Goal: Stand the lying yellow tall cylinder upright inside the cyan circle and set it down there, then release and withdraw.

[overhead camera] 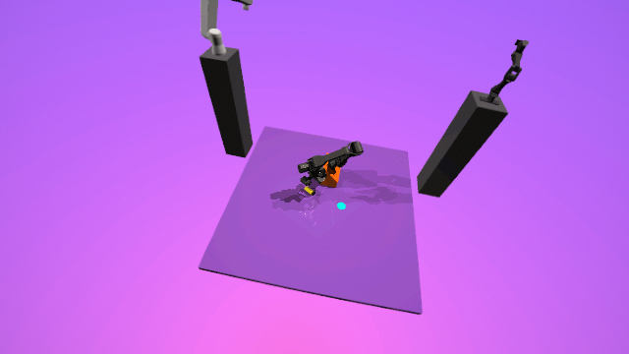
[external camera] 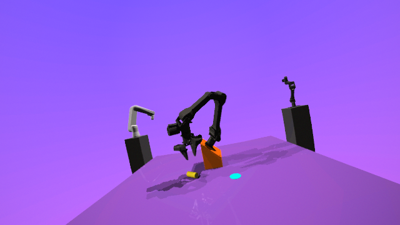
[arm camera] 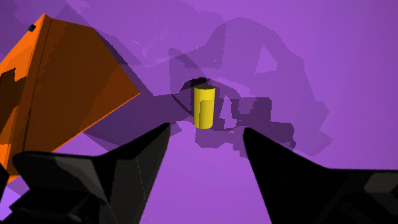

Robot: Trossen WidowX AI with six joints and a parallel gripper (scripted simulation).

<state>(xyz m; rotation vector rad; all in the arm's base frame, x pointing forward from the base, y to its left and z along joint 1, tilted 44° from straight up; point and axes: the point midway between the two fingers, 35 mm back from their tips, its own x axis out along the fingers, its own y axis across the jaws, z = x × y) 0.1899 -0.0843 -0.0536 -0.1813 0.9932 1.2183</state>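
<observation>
The yellow tall cylinder is 110 mm below my gripper tip, 20 mm to the right of it and 10 mm behind it. Round my gripper tip: cyan circle (230 mm to the left, 120 mm below, 50 mm ahead).
</observation>
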